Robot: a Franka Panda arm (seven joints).
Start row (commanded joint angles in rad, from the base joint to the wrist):
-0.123, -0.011, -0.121, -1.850, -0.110, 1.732, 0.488
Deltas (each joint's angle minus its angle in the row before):
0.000, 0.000, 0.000, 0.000, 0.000, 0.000, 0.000
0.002, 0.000, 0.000, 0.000, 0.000, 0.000, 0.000
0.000, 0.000, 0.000, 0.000, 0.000, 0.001, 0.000
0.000, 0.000, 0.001, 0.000, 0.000, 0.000, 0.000
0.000, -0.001, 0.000, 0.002, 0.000, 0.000, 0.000
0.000, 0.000, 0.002, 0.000, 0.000, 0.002, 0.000
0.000, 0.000, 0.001, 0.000, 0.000, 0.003, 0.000
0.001, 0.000, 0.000, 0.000, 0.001, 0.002, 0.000
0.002, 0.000, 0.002, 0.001, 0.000, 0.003, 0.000
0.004, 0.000, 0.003, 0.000, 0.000, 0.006, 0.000
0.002, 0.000, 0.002, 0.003, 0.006, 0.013, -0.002
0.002, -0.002, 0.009, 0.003, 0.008, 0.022, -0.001
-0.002, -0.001, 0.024, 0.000, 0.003, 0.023, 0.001
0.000, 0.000, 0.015, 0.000, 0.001, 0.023, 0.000
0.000, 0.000, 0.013, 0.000, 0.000, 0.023, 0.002
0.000, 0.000, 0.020, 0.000, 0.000, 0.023, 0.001
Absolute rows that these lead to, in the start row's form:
-0.123, -0.011, -0.121, -1.850, -0.110, 1.732, 0.488
-0.121, -0.011, -0.121, -1.850, -0.110, 1.732, 0.488
-0.121, -0.011, -0.121, -1.850, -0.110, 1.733, 0.488
-0.121, -0.011, -0.120, -1.850, -0.110, 1.733, 0.488
-0.121, -0.012, -0.120, -1.848, -0.110, 1.733, 0.488
-0.121, -0.012, -0.118, -1.848, -0.110, 1.735, 0.488
-0.121, -0.012, -0.117, -1.848, -0.110, 1.738, 0.488
-0.120, -0.012, -0.117, -1.848, -0.109, 1.740, 0.488
-0.118, -0.012, -0.115, -1.847, -0.109, 1.743, 0.488
-0.114, -0.012, -0.112, -1.847, -0.109, 1.749, 0.488
-0.112, -0.012, -0.110, -1.844, -0.103, 1.762, 0.486
-0.110, -0.014, -0.101, -1.841, -0.095, 1.784, 0.485
-0.112, -0.015, -0.077, -1.841, -0.092, 1.807, 0.486
-0.112, -0.015, -0.062, -1.841, -0.091, 1.830, 0.486
-0.112, -0.015, -0.049, -1.841, -0.091, 1.853, 0.488
-0.112, -0.015, -0.029, -1.841, -0.091, 1.876, 0.489

